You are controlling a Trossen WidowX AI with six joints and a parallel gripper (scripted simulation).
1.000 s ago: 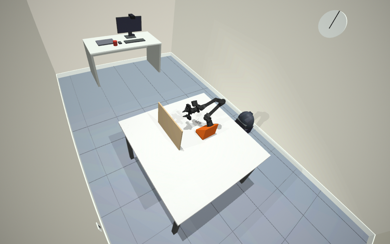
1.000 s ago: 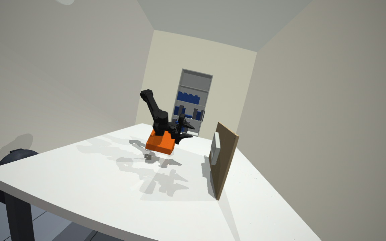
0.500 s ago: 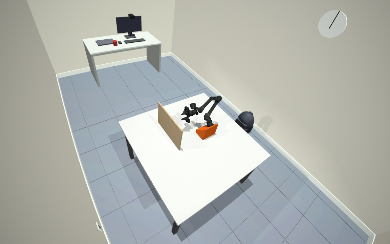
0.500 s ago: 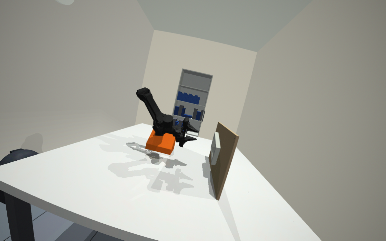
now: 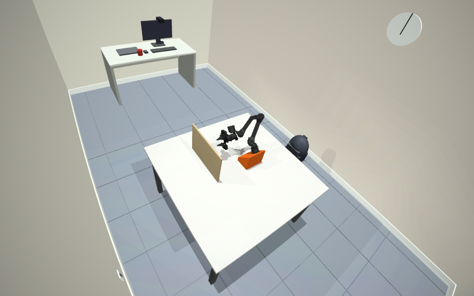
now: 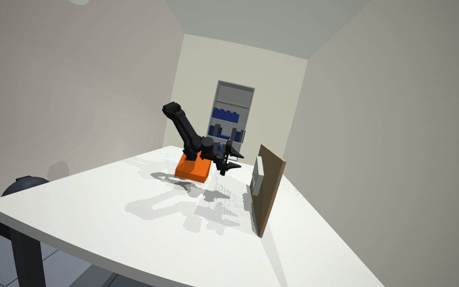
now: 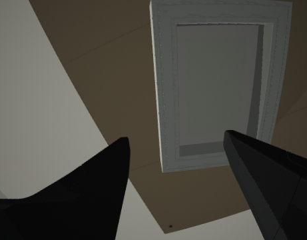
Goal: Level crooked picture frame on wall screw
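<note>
Now: gripper tip 10 cm short of the pale grey picture frame and 5 cm above it. Also, from my gripper tip: wall panel 11 cm ahead, 6 cm below, 1 cm to the right.
</note>
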